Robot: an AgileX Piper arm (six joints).
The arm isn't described. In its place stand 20 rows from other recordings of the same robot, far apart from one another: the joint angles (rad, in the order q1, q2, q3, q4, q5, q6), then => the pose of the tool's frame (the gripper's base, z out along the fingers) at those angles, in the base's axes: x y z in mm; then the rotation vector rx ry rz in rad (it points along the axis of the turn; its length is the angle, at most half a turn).
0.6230, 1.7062, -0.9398, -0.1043, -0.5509, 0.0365 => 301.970, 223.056, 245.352, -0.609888, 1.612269, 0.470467
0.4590, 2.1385, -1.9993, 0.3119, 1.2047, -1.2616 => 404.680, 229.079, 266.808, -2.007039, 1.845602, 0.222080
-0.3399, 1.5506, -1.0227, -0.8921, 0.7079, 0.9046 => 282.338, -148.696, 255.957, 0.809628, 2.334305, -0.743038
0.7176, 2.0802, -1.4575, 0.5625, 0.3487, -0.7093 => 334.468, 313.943, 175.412, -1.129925, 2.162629, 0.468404
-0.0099, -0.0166, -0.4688, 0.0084, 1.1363, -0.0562 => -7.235, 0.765, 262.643, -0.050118, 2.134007, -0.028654
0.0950, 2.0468, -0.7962, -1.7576, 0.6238, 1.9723 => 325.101, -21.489, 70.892, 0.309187, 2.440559, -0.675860
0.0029, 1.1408, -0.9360, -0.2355, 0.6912, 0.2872 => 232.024, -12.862, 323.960, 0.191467, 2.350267, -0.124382
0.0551, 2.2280, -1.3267, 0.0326, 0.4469, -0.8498 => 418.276, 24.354, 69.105, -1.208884, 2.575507, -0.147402
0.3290, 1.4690, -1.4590, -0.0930, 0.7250, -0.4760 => 314.652, 101.503, 394.470, -0.909848, 2.026607, -0.187834
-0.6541, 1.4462, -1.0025, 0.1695, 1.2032, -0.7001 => 204.983, -139.108, 251.250, 0.021445, 3.028487, 0.176920
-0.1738, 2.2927, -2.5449, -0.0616, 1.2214, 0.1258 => 494.031, -92.082, 343.549, 0.365662, 2.425406, -0.101374
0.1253, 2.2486, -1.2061, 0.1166, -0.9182, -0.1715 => 457.872, 49.196, 123.063, -0.110198, 1.607515, -0.055370
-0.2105, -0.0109, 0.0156, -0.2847, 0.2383, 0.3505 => 52.629, -17.414, 187.851, 0.291950, 1.694606, -0.158517
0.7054, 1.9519, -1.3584, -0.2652, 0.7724, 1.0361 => 313.900, 245.443, 183.201, 0.233277, 2.780868, 0.120933
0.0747, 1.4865, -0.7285, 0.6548, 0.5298, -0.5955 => 260.798, 47.603, 191.618, -0.211936, 2.648044, 0.438675
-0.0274, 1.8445, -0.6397, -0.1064, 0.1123, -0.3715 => 273.410, -8.577, 82.903, -0.624026, 2.740455, -0.137194
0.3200, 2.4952, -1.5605, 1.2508, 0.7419, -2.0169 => 419.268, 200.429, 25.760, -1.536344, 1.916442, 0.706112
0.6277, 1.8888, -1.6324, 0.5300, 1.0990, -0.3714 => 303.605, 270.924, 282.711, -1.128700, 2.573781, 0.778072
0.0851, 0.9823, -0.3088, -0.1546, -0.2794, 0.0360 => 181.985, 19.403, 231.169, -0.214667, 1.868330, 0.021010
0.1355, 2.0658, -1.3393, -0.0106, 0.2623, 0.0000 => 434.943, 59.046, 149.826, -0.178871, 2.466579, 0.050425
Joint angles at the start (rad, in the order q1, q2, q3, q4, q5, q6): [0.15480 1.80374 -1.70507 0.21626 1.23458 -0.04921]
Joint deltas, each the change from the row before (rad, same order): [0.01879 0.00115 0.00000 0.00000 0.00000 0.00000]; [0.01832 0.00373 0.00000 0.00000 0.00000 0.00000]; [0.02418 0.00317 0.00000 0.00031 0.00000 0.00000]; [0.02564 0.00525 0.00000 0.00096 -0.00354 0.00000]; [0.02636 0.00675 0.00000 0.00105 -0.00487 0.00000]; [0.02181 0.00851 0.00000 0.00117 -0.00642 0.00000]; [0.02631 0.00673 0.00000 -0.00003 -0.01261 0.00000]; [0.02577 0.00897 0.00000 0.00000 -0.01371 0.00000]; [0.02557 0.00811 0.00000 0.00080 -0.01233 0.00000]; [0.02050 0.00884 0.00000 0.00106 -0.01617 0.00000]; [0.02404 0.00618 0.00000 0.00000 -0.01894 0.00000]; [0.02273 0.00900 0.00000 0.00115 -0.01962 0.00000]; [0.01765 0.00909 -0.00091 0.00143 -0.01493 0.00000]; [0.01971 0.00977 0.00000 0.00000 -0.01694 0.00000]
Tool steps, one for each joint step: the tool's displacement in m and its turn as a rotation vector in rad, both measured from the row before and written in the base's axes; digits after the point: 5 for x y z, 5 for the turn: [-0.00129 0.00708 -0.00044 -0.00019 0.00113 0.01879]; [-0.00088 0.00698 -0.00143 -0.00068 0.00367 0.01832]; [-0.00171 0.00916 -0.00121 -0.00034 0.00317 0.02417]; [-0.00141 0.00987 -0.00191 0.00051 0.00196 0.02486]; [-0.00138 0.01023 -0.00246 0.00048 0.00219 0.02528]; [-0.00064 0.00869 -0.00311 0.00046 0.00247 0.02037]; [-0.00125 0.01029 -0.00229 0.00152 -0.00537 0.02357]; [-0.00099 0.01027 -0.00315 0.00128 -0.00422 0.02279]; [-0.00156 0.01020 -0.00285 0.00196 -0.00346 0.02283]; [-0.00058 0.00853 -0.00304 0.00332 -0.00615 0.01689]; [-0.00160 0.00964 -0.00193 0.00450 -0.01145 0.01989]; [-0.00116 0.00949 -0.00303 0.00488 -0.00892 0.01833]; [-0.00074 0.00760 -0.00296 0.00375 -0.00528 0.01422]; [-0.00110 0.00833 -0.00348 0.00267 -0.00621 0.01596]
